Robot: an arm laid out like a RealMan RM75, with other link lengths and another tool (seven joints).
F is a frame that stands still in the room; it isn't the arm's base.
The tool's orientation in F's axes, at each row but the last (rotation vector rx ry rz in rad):
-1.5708, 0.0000, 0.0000
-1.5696, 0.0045, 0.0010
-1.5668, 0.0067, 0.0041
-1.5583, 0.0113, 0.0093
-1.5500, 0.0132, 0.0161
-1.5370, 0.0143, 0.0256
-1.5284, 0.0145, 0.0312
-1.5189, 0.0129, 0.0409
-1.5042, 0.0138, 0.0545
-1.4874, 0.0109, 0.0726
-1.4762, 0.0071, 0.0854
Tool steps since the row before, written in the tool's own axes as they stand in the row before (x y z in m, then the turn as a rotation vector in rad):
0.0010, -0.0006, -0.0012, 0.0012, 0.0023, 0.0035
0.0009, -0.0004, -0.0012, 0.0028, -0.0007, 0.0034
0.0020, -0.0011, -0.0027, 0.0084, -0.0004, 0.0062
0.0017, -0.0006, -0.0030, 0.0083, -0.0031, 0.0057
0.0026, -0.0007, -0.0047, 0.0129, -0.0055, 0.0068
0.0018, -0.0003, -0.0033, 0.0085, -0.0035, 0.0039
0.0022, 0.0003, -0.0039, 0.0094, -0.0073, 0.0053
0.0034, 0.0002, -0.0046, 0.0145, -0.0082, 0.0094
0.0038, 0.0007, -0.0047, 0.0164, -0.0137, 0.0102
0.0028, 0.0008, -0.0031, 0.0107, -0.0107, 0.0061
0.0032, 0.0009, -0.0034, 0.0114, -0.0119, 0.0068
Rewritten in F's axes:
0.0010, -0.0012, 0.0006, 0.0012, 0.0035, -0.0023
0.0009, -0.0012, 0.0004, 0.0028, 0.0034, 0.0007
0.0020, -0.0027, 0.0011, 0.0084, 0.0062, 0.0004
0.0017, -0.0030, 0.0005, 0.0083, 0.0057, 0.0031
0.0026, -0.0047, 0.0006, 0.0130, 0.0067, 0.0054
0.0018, -0.0033, 0.0001, 0.0086, 0.0038, 0.0034
0.0022, -0.0039, -0.0005, 0.0096, 0.0051, 0.0072
0.0035, -0.0045, -0.0006, 0.0146, 0.0092, 0.0082
0.0039, -0.0045, -0.0012, 0.0167, 0.0097, 0.0136
0.0029, -0.0029, -0.0012, 0.0110, 0.0056, 0.0106
0.0033, -0.0031, -0.0014, 0.0118, 0.0063, 0.0118

